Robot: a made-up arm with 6 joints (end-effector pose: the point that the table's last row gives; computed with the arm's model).
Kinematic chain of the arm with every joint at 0, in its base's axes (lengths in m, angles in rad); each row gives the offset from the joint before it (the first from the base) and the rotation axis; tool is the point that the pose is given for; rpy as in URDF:
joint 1: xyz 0 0 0.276 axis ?
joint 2: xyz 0 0 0 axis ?
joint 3: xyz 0.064 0 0.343 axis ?
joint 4: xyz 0.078 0 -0.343 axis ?
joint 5: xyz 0 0 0 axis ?
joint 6: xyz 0.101 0 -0.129 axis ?
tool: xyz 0 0 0 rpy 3.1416 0 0
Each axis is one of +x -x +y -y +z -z.
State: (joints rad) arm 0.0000 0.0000 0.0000 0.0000 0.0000 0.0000
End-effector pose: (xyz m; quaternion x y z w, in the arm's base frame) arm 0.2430 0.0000 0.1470 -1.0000 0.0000 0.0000 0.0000
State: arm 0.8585 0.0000 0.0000 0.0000 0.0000 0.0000
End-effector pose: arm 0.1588 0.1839 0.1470 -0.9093 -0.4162 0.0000 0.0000
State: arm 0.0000 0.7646 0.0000 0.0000 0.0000 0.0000
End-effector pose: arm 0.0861 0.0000 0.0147 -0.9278 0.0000 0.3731 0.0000
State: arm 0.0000 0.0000 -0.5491 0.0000 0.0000 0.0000
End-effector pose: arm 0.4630 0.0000 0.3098 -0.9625 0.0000 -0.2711 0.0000
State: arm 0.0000 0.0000 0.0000 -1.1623 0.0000 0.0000
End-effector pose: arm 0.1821 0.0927 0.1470 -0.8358 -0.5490 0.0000 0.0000
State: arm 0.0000 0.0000 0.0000 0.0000 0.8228 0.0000
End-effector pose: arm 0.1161 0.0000 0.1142 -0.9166 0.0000 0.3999 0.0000
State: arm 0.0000 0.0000 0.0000 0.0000 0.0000 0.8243
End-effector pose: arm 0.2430 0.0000 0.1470 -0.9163 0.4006 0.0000 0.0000
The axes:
joint 1: +z
joint 2: +y
joint 3: +y
joint 4: -z
joint 5: +y
joint 6: -z

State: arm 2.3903 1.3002 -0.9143 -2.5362 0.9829 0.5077
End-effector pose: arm -0.1783 0.2065 -0.2012 -0.6015 0.7238 0.2557 0.2212
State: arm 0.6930 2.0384 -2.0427 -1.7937 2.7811 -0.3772
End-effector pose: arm 0.3853 0.1424 -0.1932 0.0268 0.1768 -0.4852 0.8559
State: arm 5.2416 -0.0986 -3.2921 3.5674 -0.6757 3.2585
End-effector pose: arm 0.0575 0.0321 1.0090 0.2248 -0.0344 0.9393 0.2568
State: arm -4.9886 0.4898 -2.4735 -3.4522 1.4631 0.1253
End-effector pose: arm 0.1183 0.5491 0.9059 -0.0418 -0.2077 0.6063 0.7665
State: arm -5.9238 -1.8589 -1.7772 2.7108 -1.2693 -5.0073
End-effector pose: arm -0.3785 -0.2105 0.5197 0.3112 0.2580 0.5669 0.7177
